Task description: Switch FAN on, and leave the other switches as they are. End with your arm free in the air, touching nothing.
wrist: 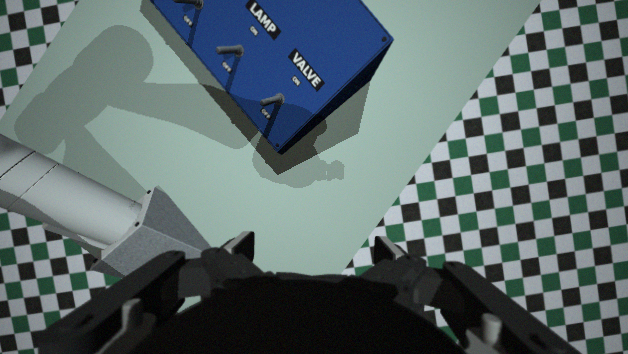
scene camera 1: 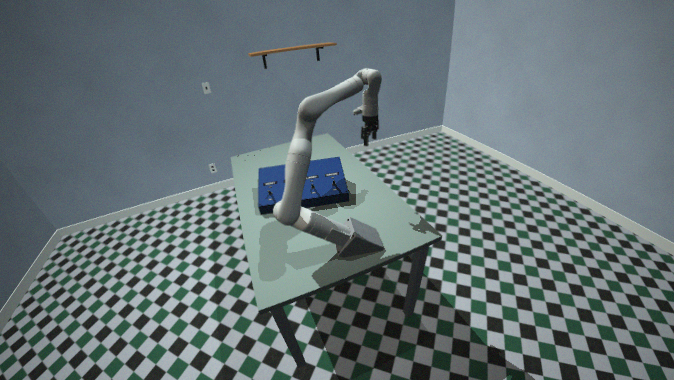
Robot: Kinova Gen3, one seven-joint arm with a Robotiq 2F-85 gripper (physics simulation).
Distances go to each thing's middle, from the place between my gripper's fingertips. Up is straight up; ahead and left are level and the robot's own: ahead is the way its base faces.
Now: hand 180 mm short of the blue switch box (scene camera 1: 322,172), 350 mm to the right of it and 270 mm above it.
